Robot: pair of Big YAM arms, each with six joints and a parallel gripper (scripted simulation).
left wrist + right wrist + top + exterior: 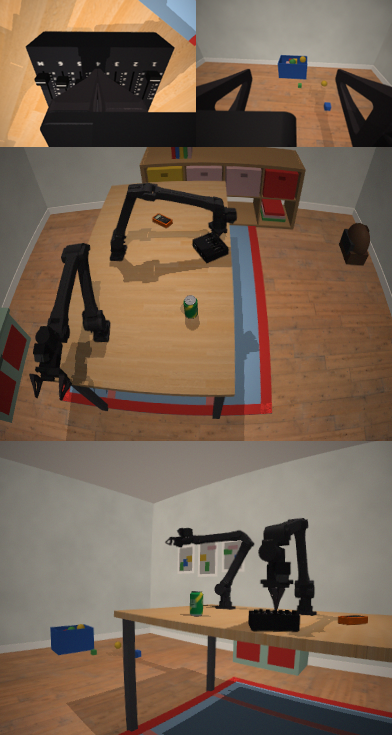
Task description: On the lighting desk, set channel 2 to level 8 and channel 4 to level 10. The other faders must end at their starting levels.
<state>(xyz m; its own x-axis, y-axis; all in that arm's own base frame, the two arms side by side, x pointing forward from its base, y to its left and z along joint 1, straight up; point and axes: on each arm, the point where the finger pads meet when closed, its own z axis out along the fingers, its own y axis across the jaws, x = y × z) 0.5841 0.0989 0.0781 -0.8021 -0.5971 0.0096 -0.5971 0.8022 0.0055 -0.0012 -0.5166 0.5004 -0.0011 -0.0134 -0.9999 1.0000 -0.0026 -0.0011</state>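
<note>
My left gripper is now 1 cm past the channel 4 cap, 1 cm to the left of it and 1 cm above it. The rest, counted from my left hand: channel 3 knob 1 cm behind, 3 cm to the right, 1 cm below; channel 2 knob 2 cm behind, 6 cm to the right, 1 cm below.
</note>
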